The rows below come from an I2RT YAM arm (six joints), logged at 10 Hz.
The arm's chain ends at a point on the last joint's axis. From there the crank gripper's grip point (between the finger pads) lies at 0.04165 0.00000 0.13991 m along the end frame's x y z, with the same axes.
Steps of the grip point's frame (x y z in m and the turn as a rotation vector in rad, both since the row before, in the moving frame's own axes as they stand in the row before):
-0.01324 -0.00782 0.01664 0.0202 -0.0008 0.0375
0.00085 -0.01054 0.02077 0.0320 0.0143 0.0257
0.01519 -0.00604 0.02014 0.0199 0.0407 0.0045
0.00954 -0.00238 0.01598 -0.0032 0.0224 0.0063
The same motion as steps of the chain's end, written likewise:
-0.01315 -0.00655 0.01662 0.0202 -0.0008 0.0375
-0.00119 -0.00717 0.02143 0.0320 0.0143 0.0257
0.00953 -0.00347 0.02198 0.0199 0.0407 0.0045
0.00642 -0.00310 0.01695 -0.0032 0.0224 0.0063

